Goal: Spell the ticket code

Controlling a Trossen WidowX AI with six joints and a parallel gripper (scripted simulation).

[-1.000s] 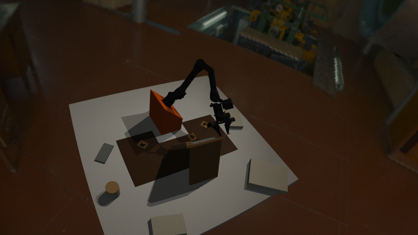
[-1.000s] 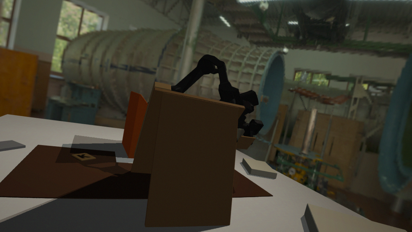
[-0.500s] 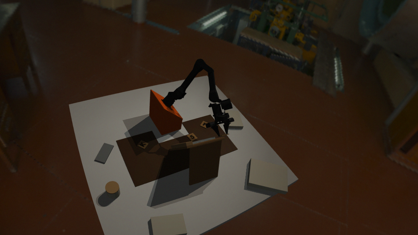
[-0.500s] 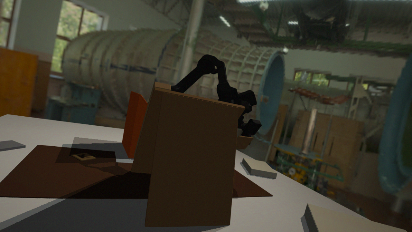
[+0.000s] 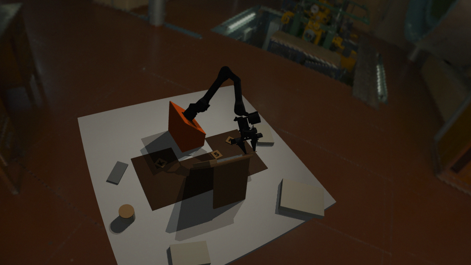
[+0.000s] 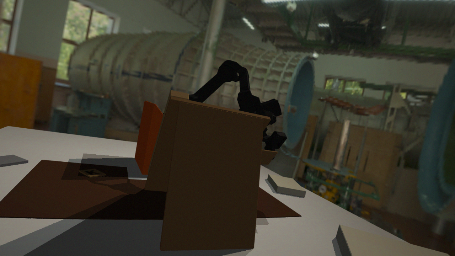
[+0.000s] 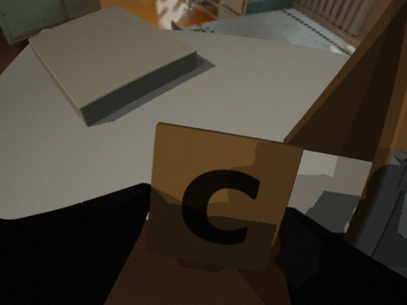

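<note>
The white ticket is 190 mm to the right of my gripper tip, 100 mm behind it and 70 mm below it. From my gripper tip the other things lie so: c tile (right at my gripper tip); then k tile (410 mm to the right, 310 mm behind, 160 mm below); then dark brown mat (210 mm behind, 200 mm to the right, 160 mm below).
</note>
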